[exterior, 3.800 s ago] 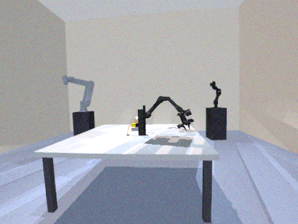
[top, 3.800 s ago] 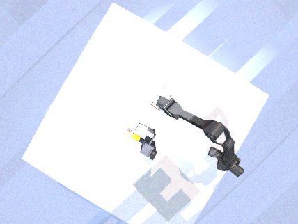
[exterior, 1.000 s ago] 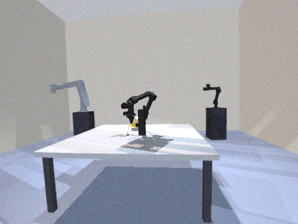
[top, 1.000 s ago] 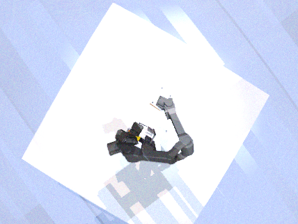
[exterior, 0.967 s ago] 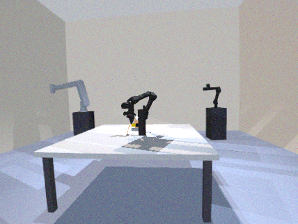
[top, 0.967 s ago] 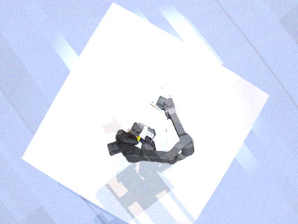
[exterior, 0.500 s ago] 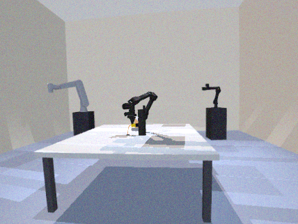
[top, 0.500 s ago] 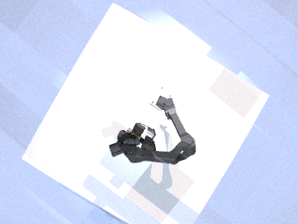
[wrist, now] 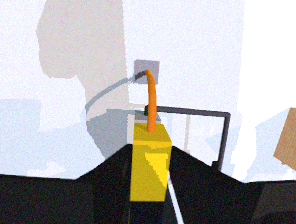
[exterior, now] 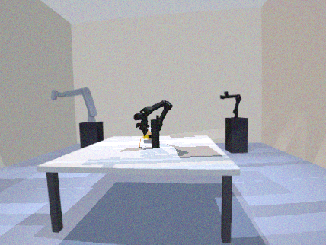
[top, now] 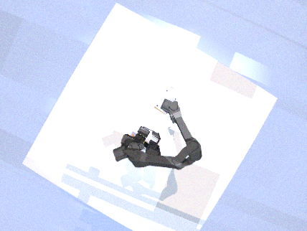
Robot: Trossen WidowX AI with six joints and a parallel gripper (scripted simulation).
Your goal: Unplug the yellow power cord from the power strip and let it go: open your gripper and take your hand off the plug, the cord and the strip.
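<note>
The yellow plug lies 30 mm to the left of my gripper tip.
</note>
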